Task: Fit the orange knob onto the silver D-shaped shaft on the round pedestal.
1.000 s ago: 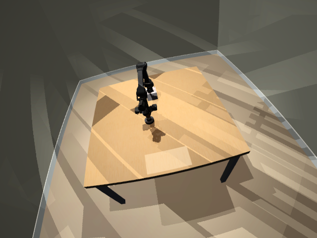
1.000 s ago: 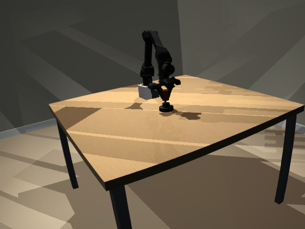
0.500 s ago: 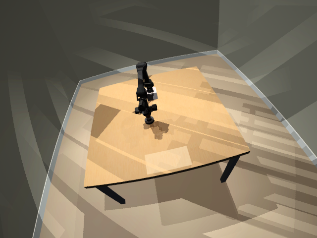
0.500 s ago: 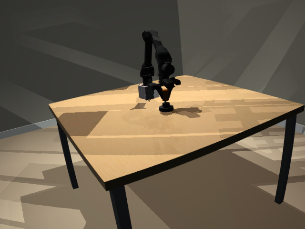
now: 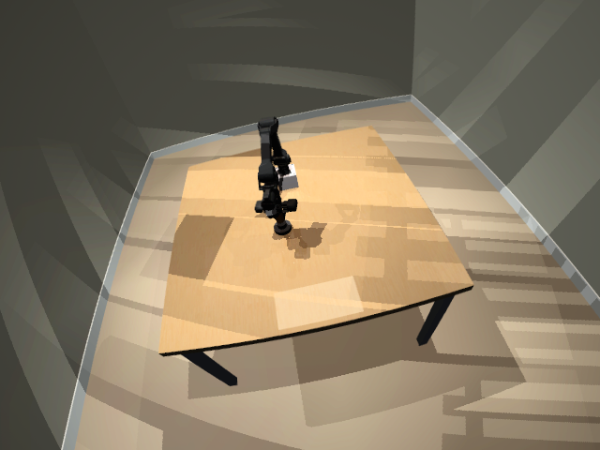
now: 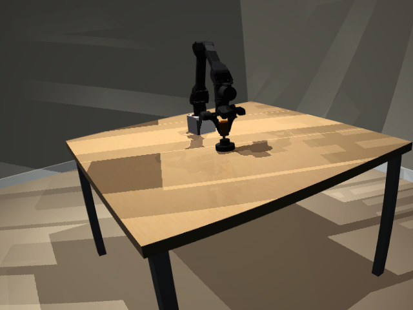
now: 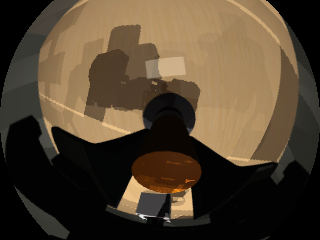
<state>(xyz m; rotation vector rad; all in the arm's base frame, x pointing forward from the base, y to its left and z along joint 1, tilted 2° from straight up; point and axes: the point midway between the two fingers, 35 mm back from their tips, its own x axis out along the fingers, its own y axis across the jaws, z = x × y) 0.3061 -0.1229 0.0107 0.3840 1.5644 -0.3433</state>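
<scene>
The orange knob lies 30 mm above my gripper tip. Round my gripper tip: round pedestal 40 mm below.
</scene>
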